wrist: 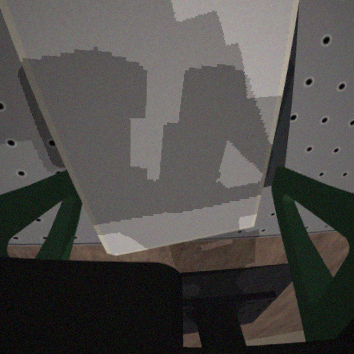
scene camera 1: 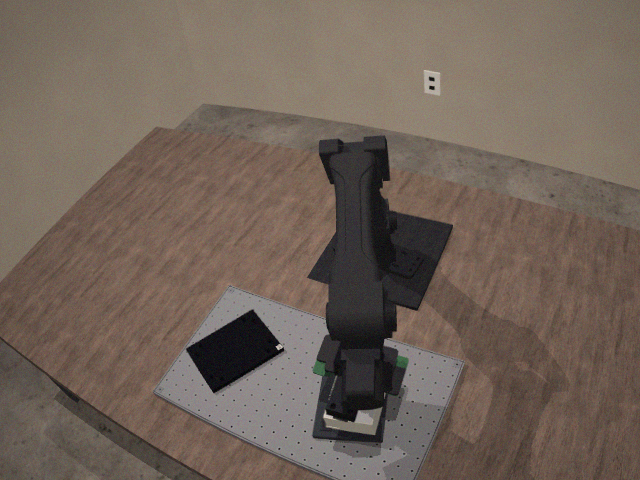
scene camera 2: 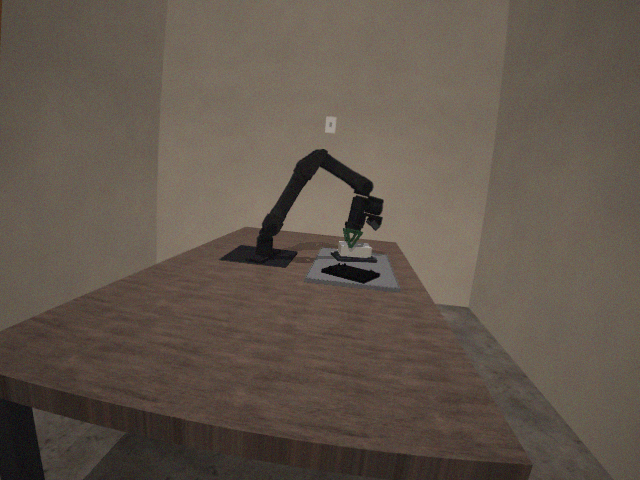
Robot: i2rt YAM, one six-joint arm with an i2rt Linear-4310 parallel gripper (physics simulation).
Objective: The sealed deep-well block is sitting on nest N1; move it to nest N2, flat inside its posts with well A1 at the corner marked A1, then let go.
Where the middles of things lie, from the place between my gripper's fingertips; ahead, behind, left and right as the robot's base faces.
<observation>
I see the white block (scene camera 1: 366,422) 20 mm ahead of my hand, 10 mm to the left of it and 10 mm below it. The rest, counted from my hand: grey perforated plate (scene camera 1: 274,405) (100 mm to the right, 50 mm below, 40 mm ahead); then black nest (scene camera 1: 222,357) (260 mm to the right, 50 mm ahead, 30 mm below).
</observation>
